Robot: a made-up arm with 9 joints. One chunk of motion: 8 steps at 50 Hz.
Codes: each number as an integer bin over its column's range. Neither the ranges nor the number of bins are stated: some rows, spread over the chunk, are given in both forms.
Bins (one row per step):
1: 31 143 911 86 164 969 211 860 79
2: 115 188 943 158 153 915 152 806 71
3: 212 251 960 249 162 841 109 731 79
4: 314 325 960 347 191 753 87 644 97
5: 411 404 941 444 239 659 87 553 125
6: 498 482 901 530 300 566 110 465 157
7: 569 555 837 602 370 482 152 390 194
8: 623 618 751 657 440 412 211 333 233
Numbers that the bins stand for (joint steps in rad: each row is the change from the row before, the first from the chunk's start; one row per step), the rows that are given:
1: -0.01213 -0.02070 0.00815 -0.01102 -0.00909 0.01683 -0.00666 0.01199 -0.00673
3: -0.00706 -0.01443 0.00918 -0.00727 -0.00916 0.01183 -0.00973 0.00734 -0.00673
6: 0.00096 -0.00102 0.00794 -0.00080 -0.00419 0.00110 -0.00970 -0.00224 -0.00549
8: 0.00446 0.00688 0.00479 0.00213 0.00086 -0.00492 -0.00666 -0.00700 -0.00427
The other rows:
2: -0.00978 -0.01809 0.00882 -0.00936 -0.00949 0.01472 -0.00844 0.01005 -0.00686
4: -0.00420 -0.01013 0.00918 -0.00501 -0.00812 0.00840 -0.01039 0.00421 -0.00645
5: -0.00148 -0.00554 0.00878 -0.00278 -0.00639 0.00473 -0.01039 0.00093 -0.00600
7: 0.00295 0.00322 0.00659 0.00086 -0.00167 -0.00218 -0.00844 -0.00495 -0.00489

